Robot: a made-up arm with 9 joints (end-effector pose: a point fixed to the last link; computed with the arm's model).
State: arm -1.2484 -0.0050 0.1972 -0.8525 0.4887 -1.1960 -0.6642 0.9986 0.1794
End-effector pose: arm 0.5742 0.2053 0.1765 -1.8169 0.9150 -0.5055
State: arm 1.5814 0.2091 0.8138 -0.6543 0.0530 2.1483 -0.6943 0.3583 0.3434
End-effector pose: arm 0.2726 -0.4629 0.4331 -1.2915 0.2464 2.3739
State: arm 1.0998 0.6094 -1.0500 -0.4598 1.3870 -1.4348 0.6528 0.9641 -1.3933
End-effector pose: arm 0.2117 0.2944 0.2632 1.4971 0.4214 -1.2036
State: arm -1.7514 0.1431 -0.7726 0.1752 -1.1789 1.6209 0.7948 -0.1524 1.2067
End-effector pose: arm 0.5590 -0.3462 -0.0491 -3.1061 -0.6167 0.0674
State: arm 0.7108 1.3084 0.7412 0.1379 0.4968 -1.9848 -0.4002 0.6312 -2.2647
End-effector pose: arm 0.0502 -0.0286 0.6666 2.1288 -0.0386 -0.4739
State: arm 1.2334 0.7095 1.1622 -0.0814 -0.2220 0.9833 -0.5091 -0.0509 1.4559
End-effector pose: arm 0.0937 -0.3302 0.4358 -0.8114 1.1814 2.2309
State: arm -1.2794 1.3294 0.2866 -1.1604 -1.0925 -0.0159 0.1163 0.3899 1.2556
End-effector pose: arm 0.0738 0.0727 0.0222 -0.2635 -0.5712 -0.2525
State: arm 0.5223 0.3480 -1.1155 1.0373 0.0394 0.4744 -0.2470 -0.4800 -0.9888
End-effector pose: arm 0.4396 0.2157 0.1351 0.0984 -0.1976 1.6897
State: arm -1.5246 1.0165 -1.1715 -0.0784 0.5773 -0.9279 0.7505 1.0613 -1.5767
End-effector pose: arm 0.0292 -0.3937 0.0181 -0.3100 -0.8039 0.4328
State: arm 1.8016 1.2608 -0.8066 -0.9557 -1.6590 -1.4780 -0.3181 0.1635 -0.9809
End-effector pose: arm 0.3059 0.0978 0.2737 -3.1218 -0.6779 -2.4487
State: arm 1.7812 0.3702 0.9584 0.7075 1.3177 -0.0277 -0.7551 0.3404 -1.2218
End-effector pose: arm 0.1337 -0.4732 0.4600 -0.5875 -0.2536 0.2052
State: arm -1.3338 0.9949 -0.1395 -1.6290 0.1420 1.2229 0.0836 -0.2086 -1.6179
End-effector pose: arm 0.2575 0.1467 -0.1368 -1.7218 -0.3082 -1.1712
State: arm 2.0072 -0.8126 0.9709 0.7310 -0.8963 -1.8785 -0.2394 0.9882 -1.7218
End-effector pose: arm 0.2578 -0.4130 -0.1492 -1.4441 0.6172 1.2702
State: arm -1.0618 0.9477 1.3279 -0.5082 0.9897 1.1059 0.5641 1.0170 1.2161
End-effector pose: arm 0.0206 0.4970 0.2273 1.0310 -1.1804 -2.6097
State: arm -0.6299 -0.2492 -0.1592 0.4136 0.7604 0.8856 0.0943 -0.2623 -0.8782
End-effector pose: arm 0.5542 0.1968 0.0729 -2.3491 0.0640 -0.2194
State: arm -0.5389 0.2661 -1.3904 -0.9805 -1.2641 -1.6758 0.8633 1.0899 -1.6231
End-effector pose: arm 0.0861 -0.0769 -0.1297 1.9906 0.4574 -2.6377
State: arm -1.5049 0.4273 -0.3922 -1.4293 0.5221 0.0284 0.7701 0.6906 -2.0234
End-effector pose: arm 0.4441 -0.2079 -0.1169 -1.8481 0.1786 -2.8263
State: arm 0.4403 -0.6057 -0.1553 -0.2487 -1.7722 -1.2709 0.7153 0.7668 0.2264
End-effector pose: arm 0.3924 -0.1761 0.0437 0.5670 -0.7253 -1.0548
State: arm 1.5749 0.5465 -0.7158 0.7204 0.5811 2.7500 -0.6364 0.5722 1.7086
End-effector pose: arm 0.3090 0.0571 0.5850 -0.6108 0.1330 -2.9107
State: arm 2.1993 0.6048 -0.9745 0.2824 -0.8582 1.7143 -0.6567 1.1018 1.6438
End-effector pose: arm 0.4171 -0.0499 0.4145 2.8912 0.9473 2.5885
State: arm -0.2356 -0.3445 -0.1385 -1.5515 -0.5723 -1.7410 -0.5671 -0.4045 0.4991
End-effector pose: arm 0.2955 -0.1827 0.2567 0.9755 -1.3168 -1.4187
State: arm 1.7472 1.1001 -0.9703 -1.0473 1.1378 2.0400 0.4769 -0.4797 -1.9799
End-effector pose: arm 0.4335 0.2043 0.5275 -2.4964 0.9604 -2.3411
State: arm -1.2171 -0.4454 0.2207 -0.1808 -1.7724 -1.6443 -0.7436 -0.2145 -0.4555
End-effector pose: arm 0.6982 -0.1163 0.4092 -0.9998 -0.5228 2.6353
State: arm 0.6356 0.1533 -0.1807 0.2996 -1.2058 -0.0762 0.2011 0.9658 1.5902
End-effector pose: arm 0.5592 -0.0319 0.1910 0.9280 0.5493 -0.2850
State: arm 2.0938 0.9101 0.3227 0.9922 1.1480 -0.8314 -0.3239 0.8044 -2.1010
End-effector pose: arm 0.1471 -0.3498 0.4866 -1.9532 1.1231 0.0419
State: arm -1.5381 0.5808 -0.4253 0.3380 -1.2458 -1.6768 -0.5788 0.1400 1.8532
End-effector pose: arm 0.4901 -0.2794 -0.1908 0.1034 0.8354 -0.4346
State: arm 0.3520 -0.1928 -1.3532 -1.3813 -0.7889 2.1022 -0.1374 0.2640 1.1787
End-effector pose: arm 0.3236 -0.0100 0.0165 1.5995 -1.2071 0.3530
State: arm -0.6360 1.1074 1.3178 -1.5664 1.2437 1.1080 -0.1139 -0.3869 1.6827
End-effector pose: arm 0.1053 0.4222 0.4454 1.9005 -0.2015 2.4774
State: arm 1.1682 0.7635 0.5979 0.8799 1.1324 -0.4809 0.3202 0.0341 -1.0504
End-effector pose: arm 0.1707 -0.0220 0.5600 -2.2910 -0.3172 0.4404
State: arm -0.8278 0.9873 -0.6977 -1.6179 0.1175 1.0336 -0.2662 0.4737 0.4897
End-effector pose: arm 0.1709 0.1325 -0.1290 -2.9172 -1.3441 0.7734
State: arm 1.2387 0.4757 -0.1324 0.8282 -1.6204 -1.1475 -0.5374 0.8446 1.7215
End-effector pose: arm 0.6400 0.1577 0.3888 2.7624 -0.8092 0.4058
